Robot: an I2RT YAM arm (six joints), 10 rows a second.
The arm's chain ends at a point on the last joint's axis. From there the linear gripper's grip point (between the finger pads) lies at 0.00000 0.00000 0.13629 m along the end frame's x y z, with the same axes.
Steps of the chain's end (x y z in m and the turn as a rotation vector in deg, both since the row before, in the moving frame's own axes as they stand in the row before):
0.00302, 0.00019, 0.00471, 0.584, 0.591, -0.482
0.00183, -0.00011, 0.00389, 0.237, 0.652, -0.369
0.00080, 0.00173, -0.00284, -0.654, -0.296, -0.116
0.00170, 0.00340, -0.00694, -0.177, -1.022, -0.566
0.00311, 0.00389, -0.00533, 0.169, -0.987, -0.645
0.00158, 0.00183, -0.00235, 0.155, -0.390, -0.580
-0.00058, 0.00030, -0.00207, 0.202, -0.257, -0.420
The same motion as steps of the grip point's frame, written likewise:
0.00442, -0.00121, 0.00470, 0.584, 0.591, -0.482
0.00338, -0.00068, 0.00388, 0.237, 0.652, -0.369
0.00010, 0.00329, -0.00285, -0.654, -0.296, -0.116
-0.00073, 0.00383, -0.00696, -0.177, -1.022, -0.566
0.00076, 0.00350, -0.00535, 0.169, -0.987, -0.645
0.00065, 0.00147, -0.00235, 0.155, -0.390, -0.580
-0.00119, -0.00018, -0.00207, 0.202, -0.257, -0.420

